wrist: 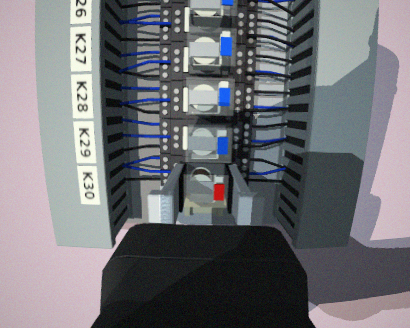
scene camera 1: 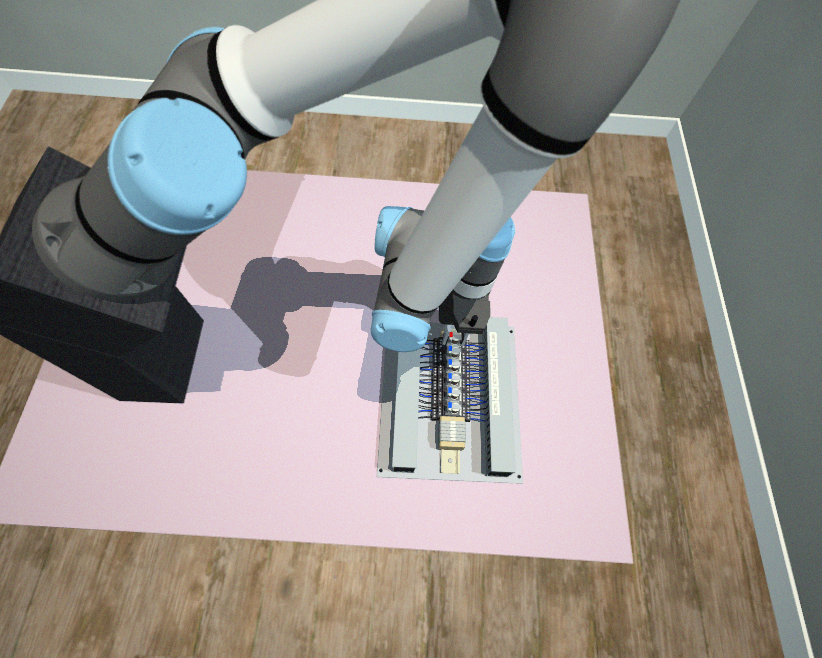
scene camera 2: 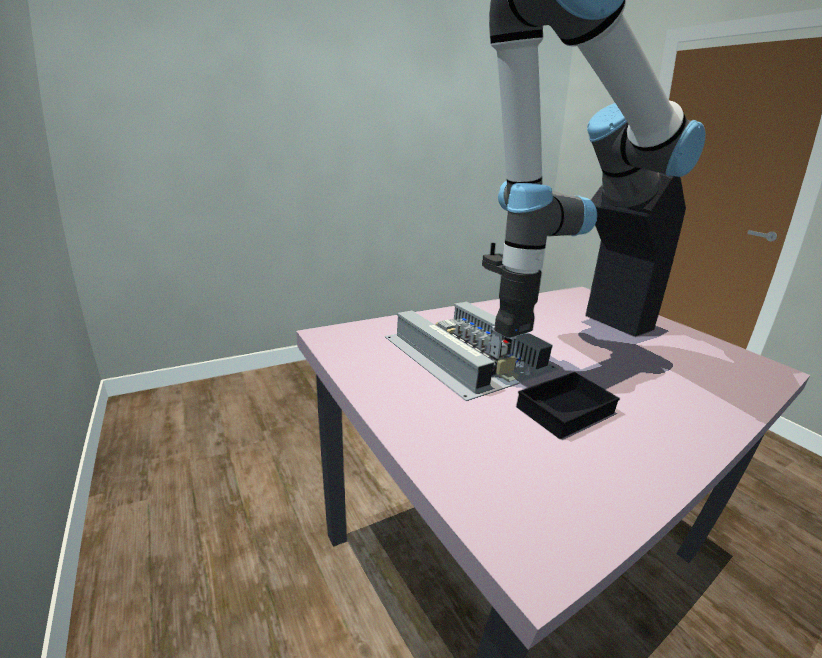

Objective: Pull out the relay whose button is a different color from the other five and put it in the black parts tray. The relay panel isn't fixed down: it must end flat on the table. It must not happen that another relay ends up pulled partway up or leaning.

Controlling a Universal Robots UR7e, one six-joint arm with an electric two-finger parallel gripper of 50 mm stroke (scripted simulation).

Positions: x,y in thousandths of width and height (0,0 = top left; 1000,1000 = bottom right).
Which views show the grey relay panel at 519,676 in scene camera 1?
The wrist view, scene camera 1 and scene camera 2: all of them.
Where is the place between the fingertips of my gripper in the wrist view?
At 501,547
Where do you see a grey relay panel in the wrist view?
At 199,188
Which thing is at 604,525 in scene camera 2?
My gripper.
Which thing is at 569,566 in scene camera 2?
A grey relay panel.
